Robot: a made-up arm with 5 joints.
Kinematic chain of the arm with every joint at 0, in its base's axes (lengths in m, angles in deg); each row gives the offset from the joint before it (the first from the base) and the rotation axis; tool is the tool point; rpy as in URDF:
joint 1: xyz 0 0 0.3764 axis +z
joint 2: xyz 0 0 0 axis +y
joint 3: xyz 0.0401 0 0.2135 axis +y
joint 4: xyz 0.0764 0 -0.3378 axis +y
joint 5: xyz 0.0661 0 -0.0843 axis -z
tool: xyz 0 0 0 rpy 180 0 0
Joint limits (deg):
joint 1: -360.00..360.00
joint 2: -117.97..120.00
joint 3: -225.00..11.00
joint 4: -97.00..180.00
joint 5: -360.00..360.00
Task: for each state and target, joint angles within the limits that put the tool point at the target. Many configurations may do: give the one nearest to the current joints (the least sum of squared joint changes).
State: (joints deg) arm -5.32 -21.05 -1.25 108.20 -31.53
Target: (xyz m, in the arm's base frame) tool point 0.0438 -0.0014 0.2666
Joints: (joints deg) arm -1.83 -22.65 1.95 130.70 -31.53
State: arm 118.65 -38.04 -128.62 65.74 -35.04
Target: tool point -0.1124 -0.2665 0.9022
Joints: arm 67.13 -66.02 -128.70 80.22 -35.04
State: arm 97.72 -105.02 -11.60 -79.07 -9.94
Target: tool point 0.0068 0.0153 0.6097
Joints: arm 66.04 -102.01 -2.80 -80.14 -9.94
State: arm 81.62 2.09 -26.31 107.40 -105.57
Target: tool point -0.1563 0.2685 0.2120
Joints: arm 120.20 19.36 -50.02 88.34 -105.57
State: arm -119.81 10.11 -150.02 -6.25 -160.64
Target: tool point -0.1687 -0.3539 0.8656
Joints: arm -115.49 19.86 -131.38 -32.75 -160.64
